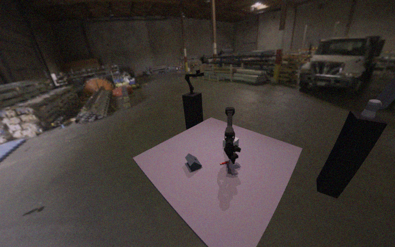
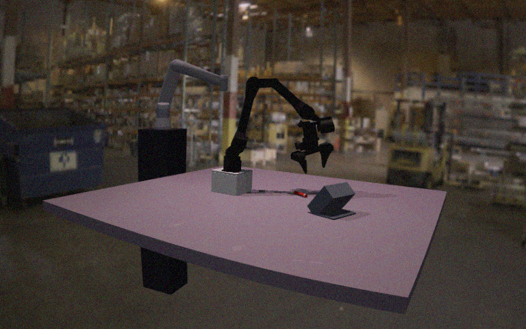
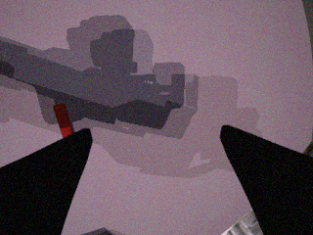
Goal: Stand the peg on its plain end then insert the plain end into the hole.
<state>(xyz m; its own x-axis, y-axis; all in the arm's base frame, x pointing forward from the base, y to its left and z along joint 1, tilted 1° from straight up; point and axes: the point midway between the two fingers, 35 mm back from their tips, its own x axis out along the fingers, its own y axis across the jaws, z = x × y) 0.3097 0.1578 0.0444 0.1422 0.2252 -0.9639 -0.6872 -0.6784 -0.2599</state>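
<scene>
My gripper tip is now 10 cm to the left of the red peg, 9 cm above it and 2 cm past it. Also, from my gripper tip: sloped panel (32 cm to the right, 13 cm ahead, 5 cm below).
</scene>
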